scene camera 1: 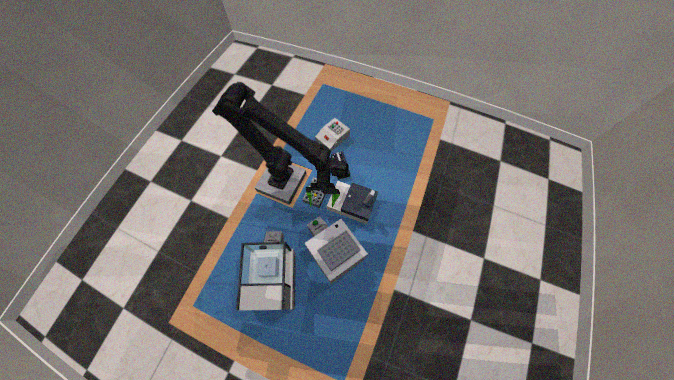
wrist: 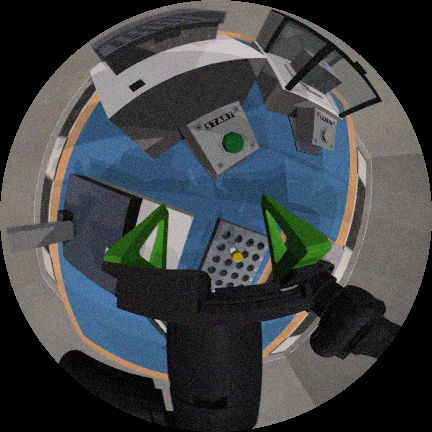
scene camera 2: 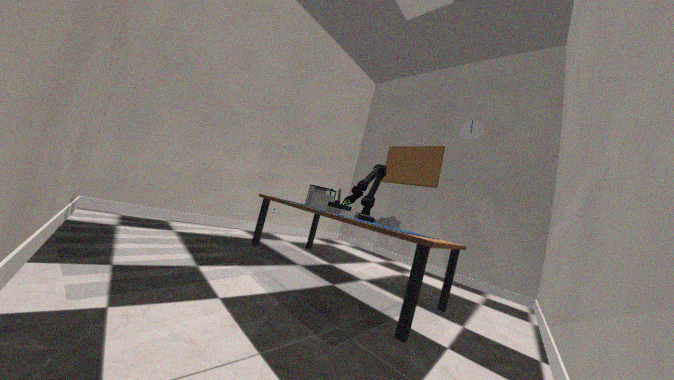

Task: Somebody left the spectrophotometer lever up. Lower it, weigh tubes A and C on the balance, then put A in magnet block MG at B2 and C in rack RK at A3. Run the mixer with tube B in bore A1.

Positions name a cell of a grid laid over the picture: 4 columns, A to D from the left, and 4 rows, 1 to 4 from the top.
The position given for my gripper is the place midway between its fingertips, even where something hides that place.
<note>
My gripper (wrist: B2) is open, holding nothing. Also in view: a glass-box balance (wrist: C1), a PRINT button box (wrist: C2) and a spectrophotometer (wrist: A2).
</note>
